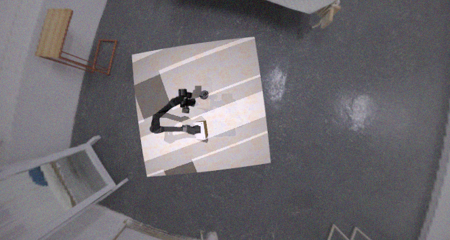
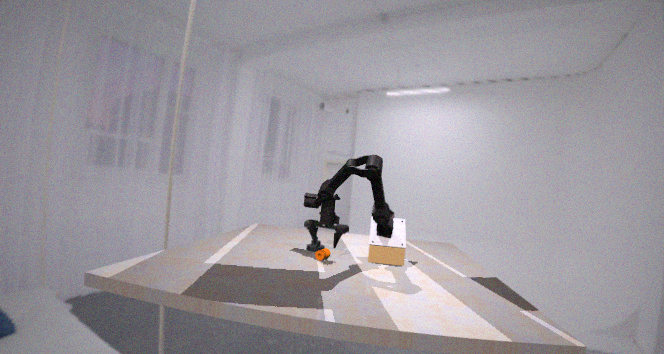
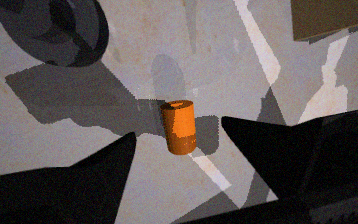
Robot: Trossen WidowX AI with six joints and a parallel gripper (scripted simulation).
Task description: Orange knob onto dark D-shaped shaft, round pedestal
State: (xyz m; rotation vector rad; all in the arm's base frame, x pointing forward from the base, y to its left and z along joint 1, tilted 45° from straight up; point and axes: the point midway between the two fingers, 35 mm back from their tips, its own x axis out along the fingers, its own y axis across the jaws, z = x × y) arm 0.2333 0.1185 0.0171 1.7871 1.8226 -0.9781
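My gripper tip is now 30 mm above the orange knob and 10 mm to the right of it. The rest, counted from my gripper tip: dark round pedestal 130 mm to the right, 80 mm ahead, 20 mm below.
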